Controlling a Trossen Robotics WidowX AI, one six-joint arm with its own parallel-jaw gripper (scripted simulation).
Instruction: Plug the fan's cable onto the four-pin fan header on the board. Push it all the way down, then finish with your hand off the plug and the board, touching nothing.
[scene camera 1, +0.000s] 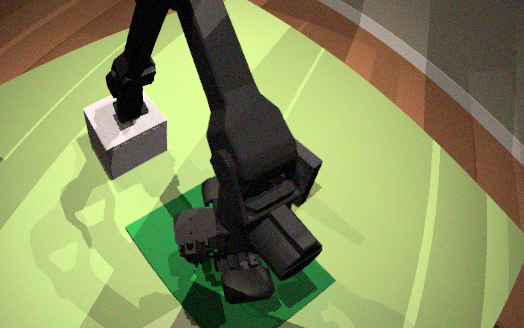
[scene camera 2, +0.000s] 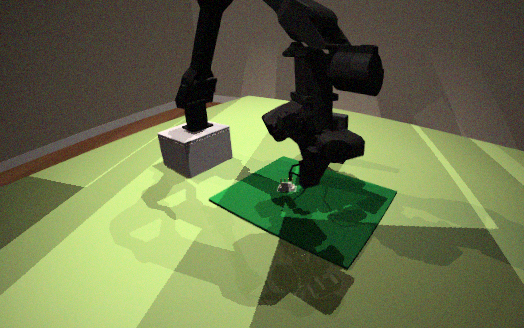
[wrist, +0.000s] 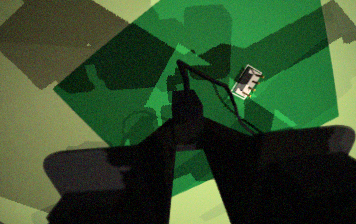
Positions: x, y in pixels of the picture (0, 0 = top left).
Labels:
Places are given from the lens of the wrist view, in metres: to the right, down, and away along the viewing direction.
my gripper (wrist: 186, 122): 0.01, 0.01, 0.11
dark fan plug (wrist: 187, 119): 0.01, 0.00, 0.08
green board (wrist: 123, 92): -0.07, -0.02, 0.16
The marked spots on the dark fan plug and the green board are 0.11 m apart.

